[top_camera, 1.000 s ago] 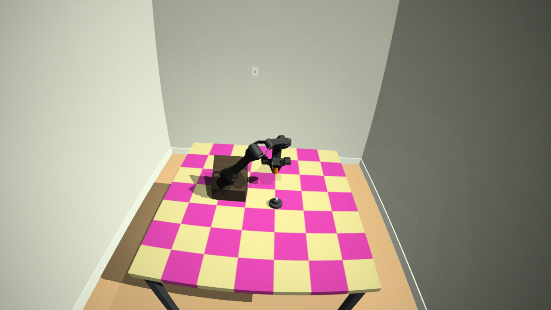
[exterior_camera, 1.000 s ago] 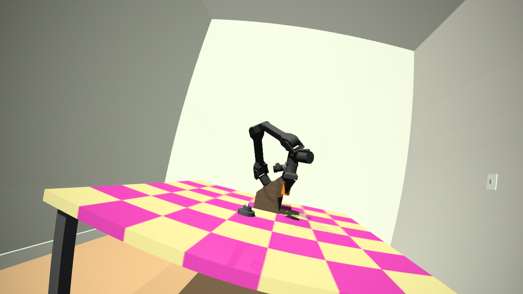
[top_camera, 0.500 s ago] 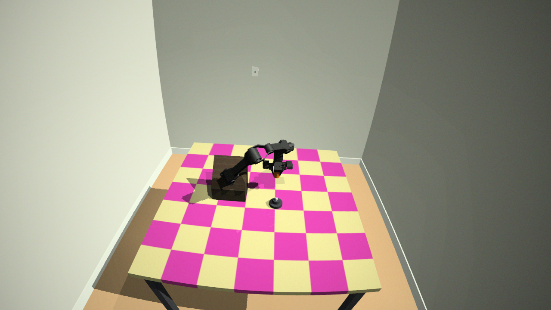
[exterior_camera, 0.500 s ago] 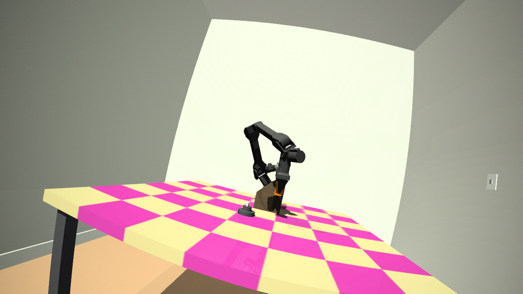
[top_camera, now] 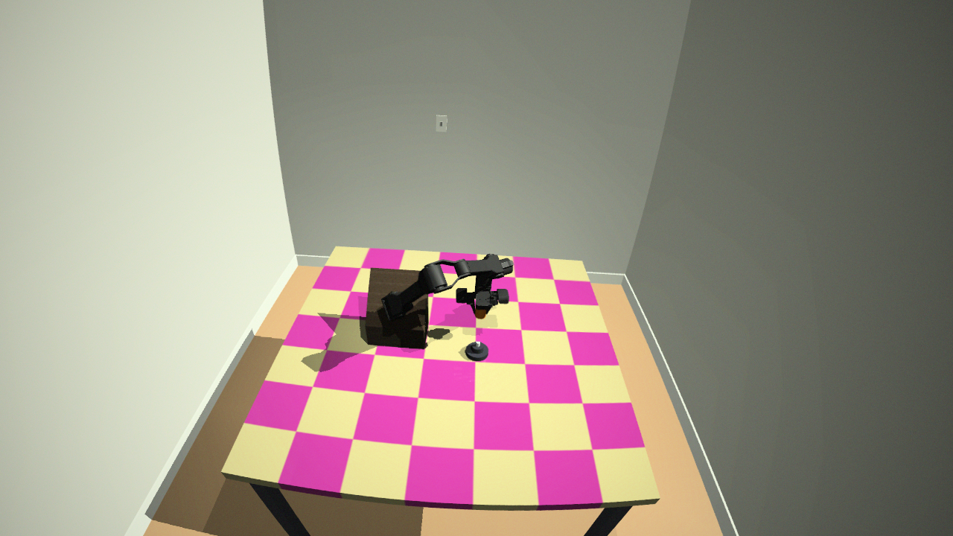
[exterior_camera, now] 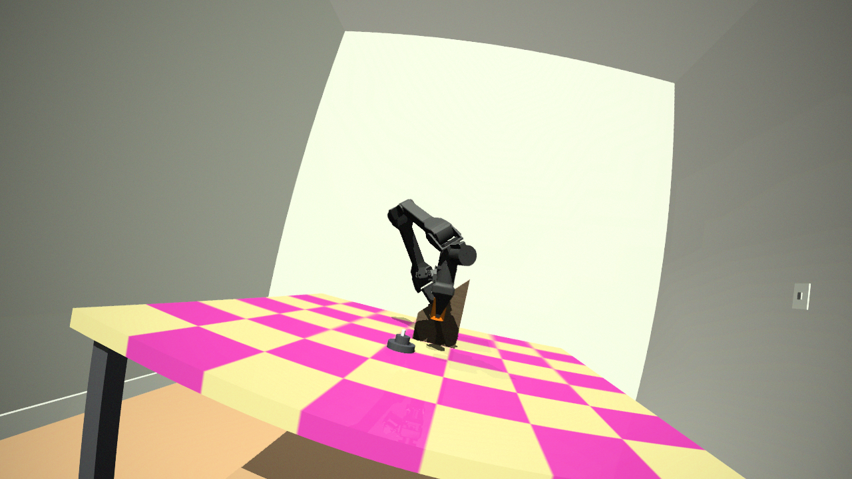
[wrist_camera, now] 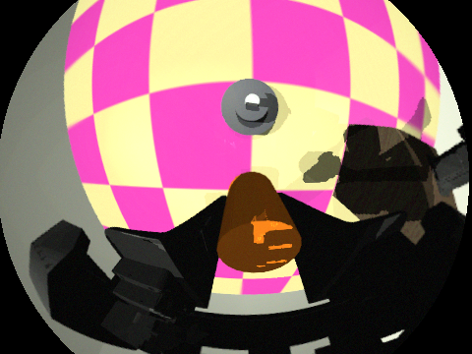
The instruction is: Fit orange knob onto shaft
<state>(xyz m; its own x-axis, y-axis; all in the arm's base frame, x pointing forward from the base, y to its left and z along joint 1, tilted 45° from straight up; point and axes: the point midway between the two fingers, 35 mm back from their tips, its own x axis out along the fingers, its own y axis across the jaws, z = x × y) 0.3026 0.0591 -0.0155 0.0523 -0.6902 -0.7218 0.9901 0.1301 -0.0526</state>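
Right now my gripper tip is 90 mm to the left of the round dark pedestal and 90 mm above it. Also, from my gripper tip: orange knob (30 mm above).
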